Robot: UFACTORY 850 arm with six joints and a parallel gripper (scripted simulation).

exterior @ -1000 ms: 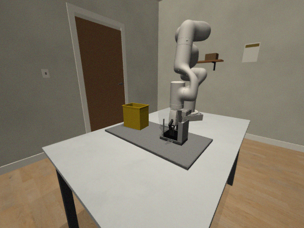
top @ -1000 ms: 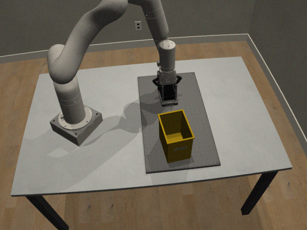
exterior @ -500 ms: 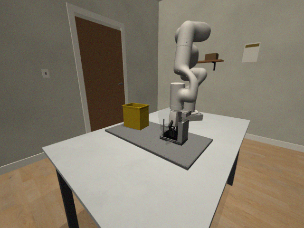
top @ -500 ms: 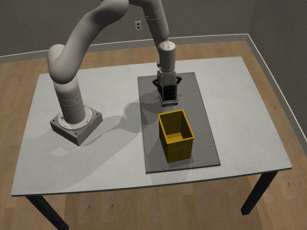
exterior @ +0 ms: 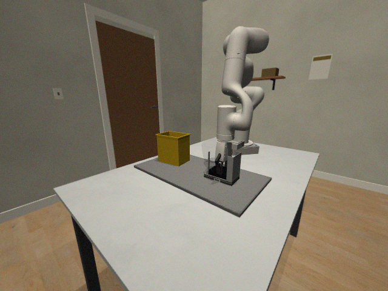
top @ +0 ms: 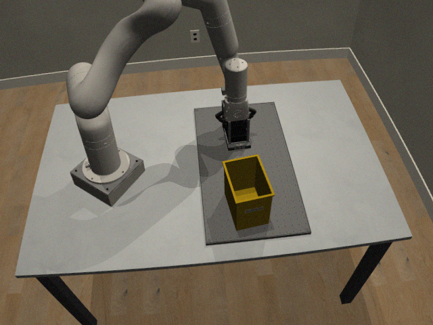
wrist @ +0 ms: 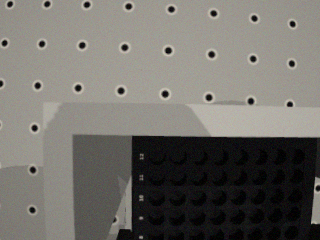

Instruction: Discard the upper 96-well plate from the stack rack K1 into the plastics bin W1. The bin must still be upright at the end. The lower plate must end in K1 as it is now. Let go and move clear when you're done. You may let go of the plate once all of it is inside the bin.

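The black 96-well plate is 10 mm below my hand. The rest, counted from my hand: yellow plastics bin W1 (80 mm behind, 370 mm to the right, 40 mm above).
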